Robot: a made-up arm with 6 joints.
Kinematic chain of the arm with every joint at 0, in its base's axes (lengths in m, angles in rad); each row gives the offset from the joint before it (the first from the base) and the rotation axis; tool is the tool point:
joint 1: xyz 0 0 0.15 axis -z
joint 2: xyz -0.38 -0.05 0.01 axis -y
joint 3: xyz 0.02 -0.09 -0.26 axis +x
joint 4: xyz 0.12 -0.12 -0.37 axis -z
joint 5: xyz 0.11 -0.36 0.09 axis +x
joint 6: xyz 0 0.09 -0.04 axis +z
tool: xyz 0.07 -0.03 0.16
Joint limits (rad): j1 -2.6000..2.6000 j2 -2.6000..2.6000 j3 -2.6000..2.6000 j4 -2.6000..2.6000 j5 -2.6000..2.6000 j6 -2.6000..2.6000
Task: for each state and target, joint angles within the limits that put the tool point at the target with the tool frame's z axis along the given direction. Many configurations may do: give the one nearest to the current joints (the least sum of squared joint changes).
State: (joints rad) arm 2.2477 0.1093 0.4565 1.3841 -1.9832 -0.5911
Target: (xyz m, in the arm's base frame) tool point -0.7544 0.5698 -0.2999 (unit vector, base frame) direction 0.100 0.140 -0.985
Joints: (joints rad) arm 1.4105 -0.5469 -0.2223 0.9092 -2.5983 -0.5789
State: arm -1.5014 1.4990 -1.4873 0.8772 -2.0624 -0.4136
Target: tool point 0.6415 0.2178 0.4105 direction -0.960 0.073 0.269
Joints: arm -2.3421 1.5872 -1.0138 0.2635 -1.4128 -0.1216
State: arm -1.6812 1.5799 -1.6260 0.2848 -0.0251 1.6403
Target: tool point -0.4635 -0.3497 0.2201 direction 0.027 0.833 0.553
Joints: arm -0.6817 2.3388 -2.4224 0.4546 -0.0422 1.5247
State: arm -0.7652 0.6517 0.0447 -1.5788 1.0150 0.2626
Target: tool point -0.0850 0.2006 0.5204 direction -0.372 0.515 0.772
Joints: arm -0.7387 1.4792 0.0903 -2.2521 1.6286 0.5261
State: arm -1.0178 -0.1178 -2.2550 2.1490 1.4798 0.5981
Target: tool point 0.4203 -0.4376 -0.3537 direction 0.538 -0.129 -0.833
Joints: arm -1.6251 0.4142 -1.7904 2.6000 1.9446 0.8276
